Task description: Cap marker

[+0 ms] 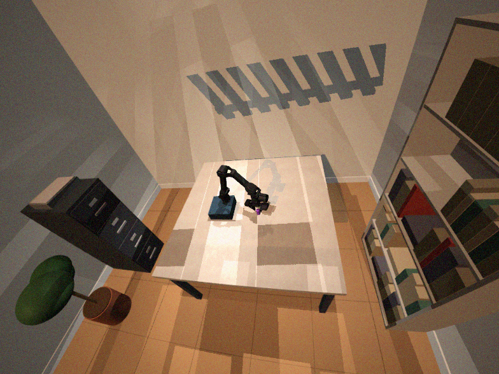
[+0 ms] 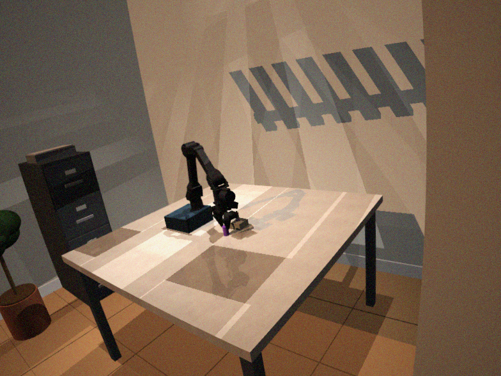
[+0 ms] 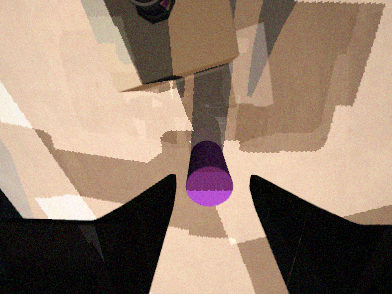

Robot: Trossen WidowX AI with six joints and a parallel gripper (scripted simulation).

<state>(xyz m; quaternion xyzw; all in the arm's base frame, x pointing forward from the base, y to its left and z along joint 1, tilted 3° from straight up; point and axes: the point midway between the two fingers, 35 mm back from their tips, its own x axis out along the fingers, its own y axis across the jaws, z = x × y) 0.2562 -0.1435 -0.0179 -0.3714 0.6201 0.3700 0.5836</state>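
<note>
Now: gripper tip 1 cm above the purple cap.
</note>
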